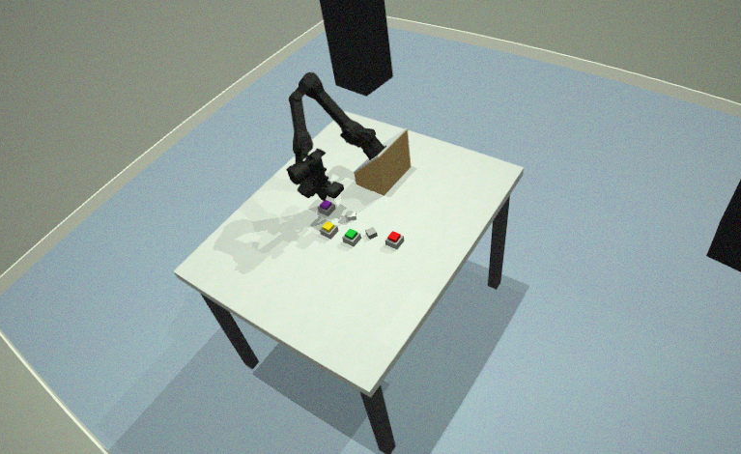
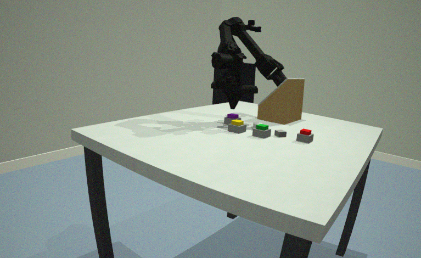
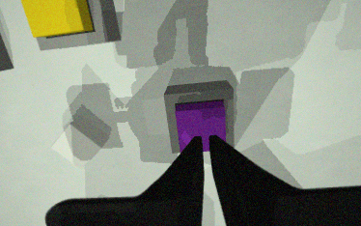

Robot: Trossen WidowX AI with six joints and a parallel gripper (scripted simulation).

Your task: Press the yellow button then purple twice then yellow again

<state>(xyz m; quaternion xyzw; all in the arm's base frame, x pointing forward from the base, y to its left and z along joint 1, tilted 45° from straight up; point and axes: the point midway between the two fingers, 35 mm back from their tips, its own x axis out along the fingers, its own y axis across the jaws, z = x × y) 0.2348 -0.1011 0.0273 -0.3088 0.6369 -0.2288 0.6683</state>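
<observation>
The purple button lies 30 mm below my gripper tip. Also, from my gripper tip: green button (180 mm to the left, 50 mm ahead, 30 mm below); then yellow button (90 mm to the left, 70 mm ahead, 30 mm below); then white block (100 mm to the left, 50 mm below, 30 mm behind).
</observation>
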